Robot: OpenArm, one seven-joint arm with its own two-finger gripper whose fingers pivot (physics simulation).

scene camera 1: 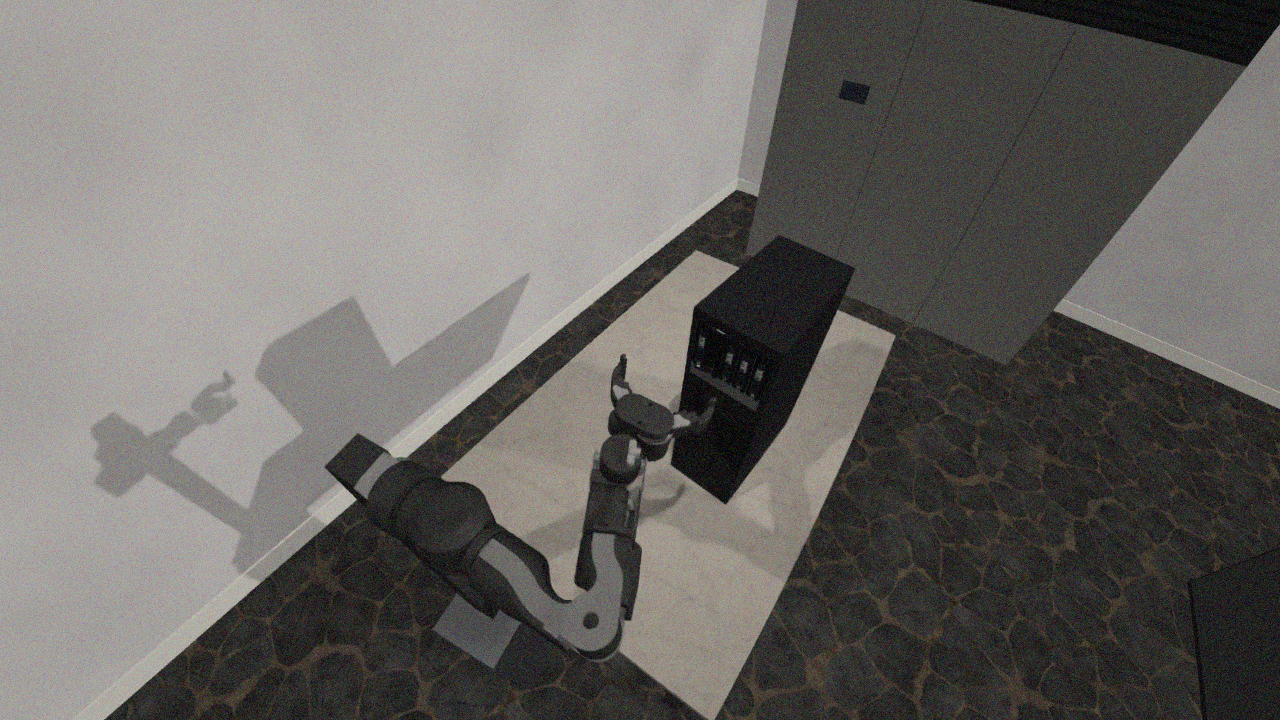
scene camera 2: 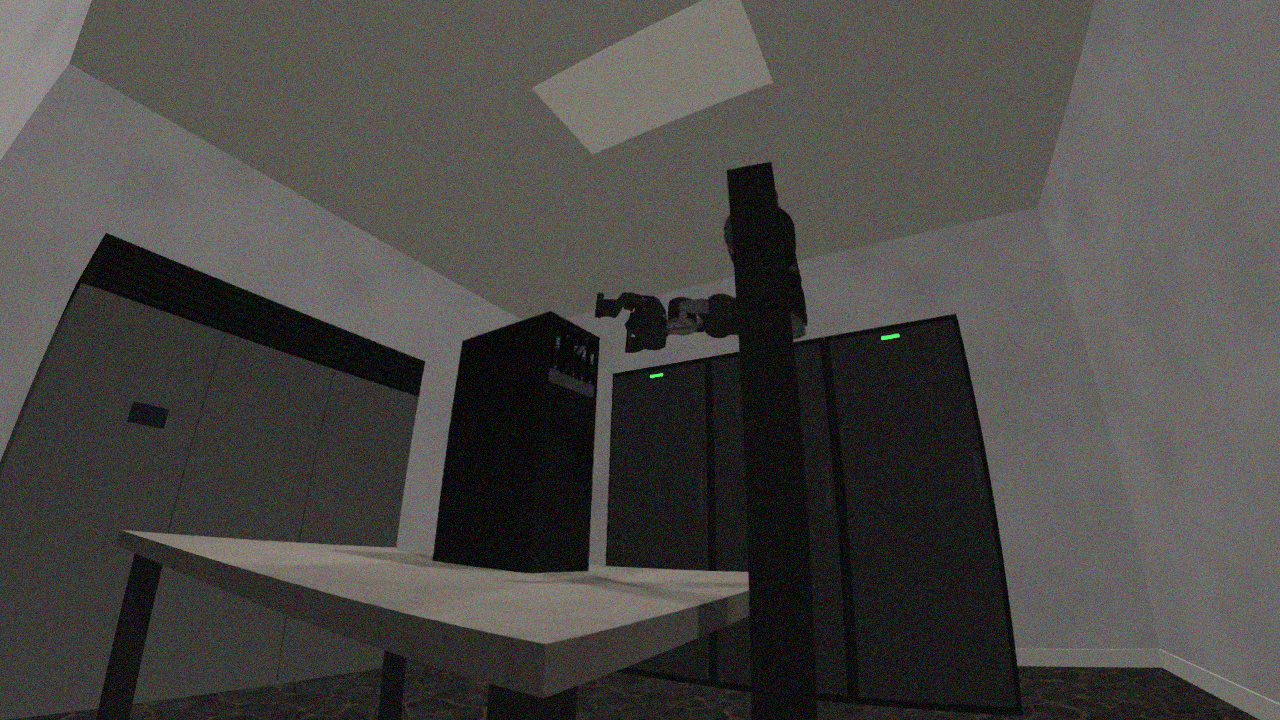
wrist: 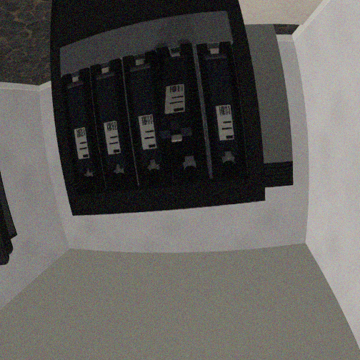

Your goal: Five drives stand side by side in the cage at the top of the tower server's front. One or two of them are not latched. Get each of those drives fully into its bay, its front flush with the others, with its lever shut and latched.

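Note:
The black tower server (scene camera 1: pixel 774 291) (scene camera 2: pixel 514 447) (wrist: pixel 170 199) stands upright on the table. In the wrist view five drives stand side by side in its cage. The fourth drive from the left (wrist: pixel 175 98) looks different: its label sits higher, and its lever (wrist: pixel 177 136) appears swung out from the front. How far that drive stands proud is hard to tell. The drive at the far right (wrist: pixel 225 122) and the three at the left, such as the third (wrist: pixel 147 132), look alike, levers apparently shut. My gripper (scene camera 1: pixel 668 380) (scene camera 2: pixel 615 324) is open and empty, in front of the cage, apart from the drives.
The pale table (scene camera 1: pixel 707 573) (scene camera 2: pixel 402 586) carries the tower. A light wall (scene camera 1: pixel 358 179) runs along one side. A grey cabinet (scene camera 1: pixel 921 179) (scene camera 2: pixel 241 447) stands behind the tower. Dark racks (scene camera 2: pixel 921 501) with green lights stand beyond the arm's black post (scene camera 2: pixel 776 501).

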